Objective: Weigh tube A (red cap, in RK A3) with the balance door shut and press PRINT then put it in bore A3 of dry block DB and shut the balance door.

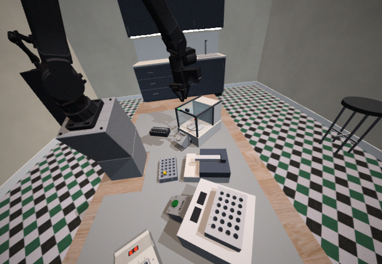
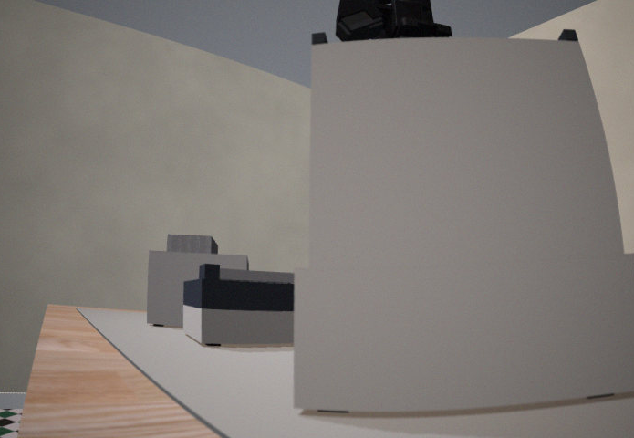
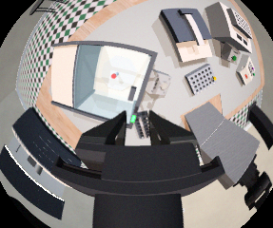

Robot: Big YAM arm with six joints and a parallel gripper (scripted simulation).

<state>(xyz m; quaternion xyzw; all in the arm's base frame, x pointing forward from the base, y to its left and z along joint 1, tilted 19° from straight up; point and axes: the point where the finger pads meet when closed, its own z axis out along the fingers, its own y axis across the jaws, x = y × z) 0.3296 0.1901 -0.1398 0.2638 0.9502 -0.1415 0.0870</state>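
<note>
Now: the balance door 3 cm ahead of my hand, 3 cm to the left of it and 7 cm below it. The rest, counted from my hand: magnet block 20 cm behind, 11 cm to the left, 26 cm below; spectrophotometer 8 cm ahead, 24 cm to the right, 22 cm below; tube rack 12 cm behind, 21 cm to the right, 27 cm below.
</note>
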